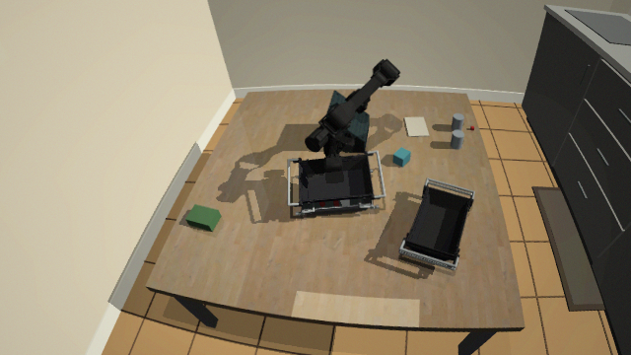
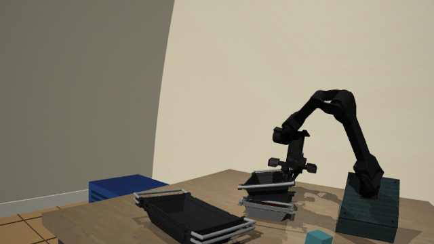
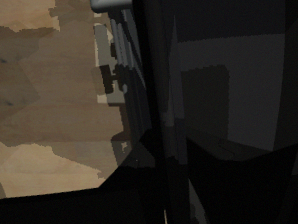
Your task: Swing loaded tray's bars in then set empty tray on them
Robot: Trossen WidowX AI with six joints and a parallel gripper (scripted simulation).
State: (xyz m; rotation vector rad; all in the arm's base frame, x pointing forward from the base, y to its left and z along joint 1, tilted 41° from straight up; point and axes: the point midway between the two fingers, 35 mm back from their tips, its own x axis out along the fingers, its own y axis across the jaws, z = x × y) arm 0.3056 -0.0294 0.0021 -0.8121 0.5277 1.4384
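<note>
My gripper tip is 70 mm short of the black tray, 20 mm below it and 10 mm to the right of it. The rest, counted from my gripper tip: green block 510 mm to the right, 190 mm ahead, 90 mm below; then teal cube 260 mm to the left, 160 mm behind, 80 mm below; then beige pad 400 mm behind, 350 mm to the left, 100 mm below.
</note>
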